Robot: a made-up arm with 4 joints.
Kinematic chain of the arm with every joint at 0, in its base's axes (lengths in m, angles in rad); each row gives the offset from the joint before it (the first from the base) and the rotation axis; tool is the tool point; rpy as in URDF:
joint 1: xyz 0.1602 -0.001 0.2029 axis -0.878 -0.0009 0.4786
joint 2: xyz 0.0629 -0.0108 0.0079 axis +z
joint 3: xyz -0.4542 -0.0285 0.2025 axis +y
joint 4: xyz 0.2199 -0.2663 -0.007 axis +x
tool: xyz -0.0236 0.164 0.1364 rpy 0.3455 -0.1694 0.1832
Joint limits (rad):
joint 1: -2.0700..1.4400
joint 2: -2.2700..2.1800
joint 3: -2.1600..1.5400
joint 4: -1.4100..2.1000
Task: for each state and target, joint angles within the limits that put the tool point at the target. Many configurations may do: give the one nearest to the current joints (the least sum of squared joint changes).
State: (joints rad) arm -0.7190 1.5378 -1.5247 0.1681
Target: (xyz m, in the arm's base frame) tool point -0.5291 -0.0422 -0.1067
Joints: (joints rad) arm -1.7258 0.7151 -1.9273 0.2751
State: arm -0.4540 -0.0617 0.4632 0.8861
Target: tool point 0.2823 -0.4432 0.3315
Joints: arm -0.2691 0.7626 0.7381 1.1154
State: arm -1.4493 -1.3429 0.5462 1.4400
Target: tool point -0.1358 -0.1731 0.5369
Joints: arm -1.7088 -1.5191 0.3417 1.1402
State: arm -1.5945 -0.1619 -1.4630 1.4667
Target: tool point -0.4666 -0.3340 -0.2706
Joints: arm -1.4784 0.6723 -1.6872 1.6034
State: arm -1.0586 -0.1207 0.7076 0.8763
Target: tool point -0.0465 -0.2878 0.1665
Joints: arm -0.8653 0.1089 0.8547 0.7021
